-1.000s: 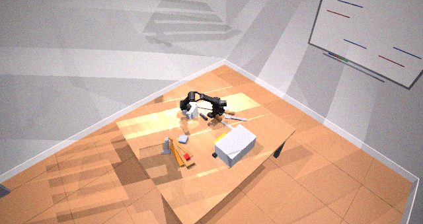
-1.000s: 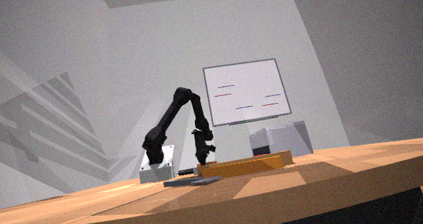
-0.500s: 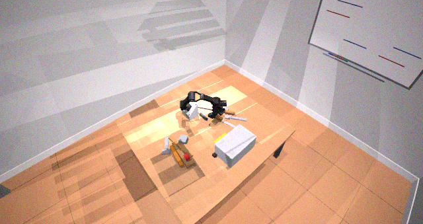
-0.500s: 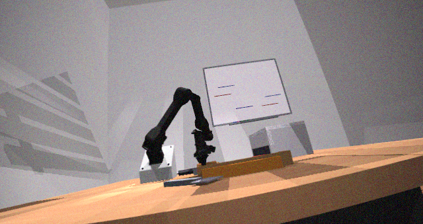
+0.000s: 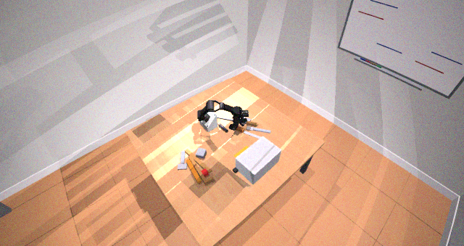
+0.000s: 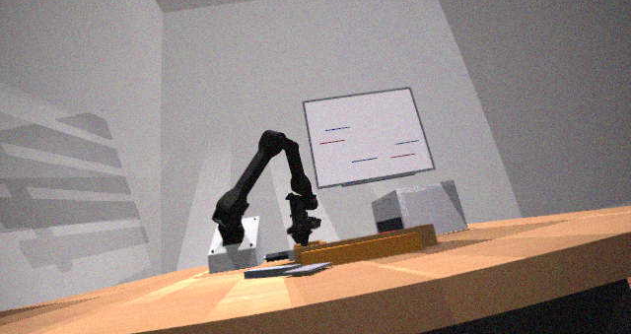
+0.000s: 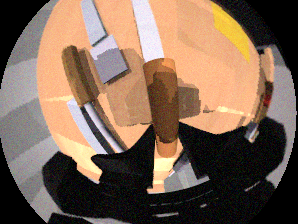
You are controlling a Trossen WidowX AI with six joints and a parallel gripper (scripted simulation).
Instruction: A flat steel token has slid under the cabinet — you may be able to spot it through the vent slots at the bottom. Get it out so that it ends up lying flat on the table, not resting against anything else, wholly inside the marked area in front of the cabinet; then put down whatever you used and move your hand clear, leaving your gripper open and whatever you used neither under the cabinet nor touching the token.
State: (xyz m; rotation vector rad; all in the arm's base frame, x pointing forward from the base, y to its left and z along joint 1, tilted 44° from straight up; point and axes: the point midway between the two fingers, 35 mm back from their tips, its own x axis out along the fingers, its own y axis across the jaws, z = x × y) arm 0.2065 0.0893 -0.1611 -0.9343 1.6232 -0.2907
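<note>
My gripper tip is now 4 cm short of the grey block, 40 cm to the left of it and 1 cm below it. Round my gripper tip: thin wooden stick 8 cm ahead, 46 cm to the right; red block 21 cm ahead, 48 cm to the right, 1 cm above; grey bar 7 cm behind, 12 cm to the left.
</note>
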